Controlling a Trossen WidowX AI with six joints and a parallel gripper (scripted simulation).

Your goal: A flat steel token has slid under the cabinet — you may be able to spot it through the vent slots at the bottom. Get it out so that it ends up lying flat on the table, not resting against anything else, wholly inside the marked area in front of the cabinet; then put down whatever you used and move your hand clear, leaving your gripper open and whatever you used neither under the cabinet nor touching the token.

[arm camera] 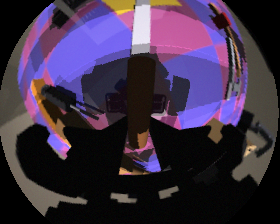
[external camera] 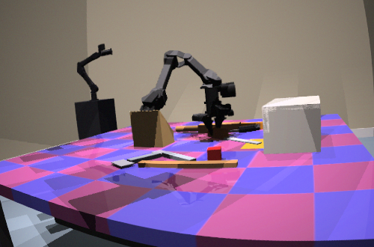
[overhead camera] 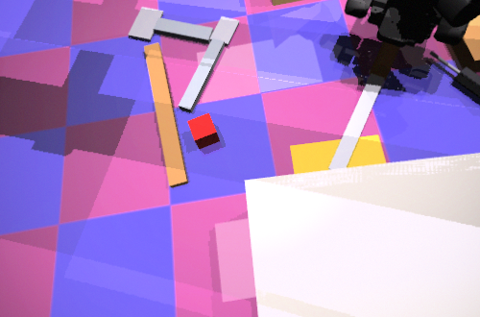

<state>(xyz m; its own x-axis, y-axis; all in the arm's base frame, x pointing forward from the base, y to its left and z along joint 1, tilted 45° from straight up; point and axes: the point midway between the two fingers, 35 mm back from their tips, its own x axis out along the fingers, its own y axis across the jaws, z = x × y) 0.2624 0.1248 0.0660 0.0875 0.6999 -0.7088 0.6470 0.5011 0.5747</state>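
Right now my gripper tip is 90 mm past the grey paddle-ended bar and 330 mm to the left of it. From my gripper tip the other things lie so: wooden block (80 mm behind, 130 mm to the left, 10 mm above); black screwdriver (110 mm ahead, 80 mm to the left); red cube (80 mm ahead, 380 mm to the right, 10 mm above).
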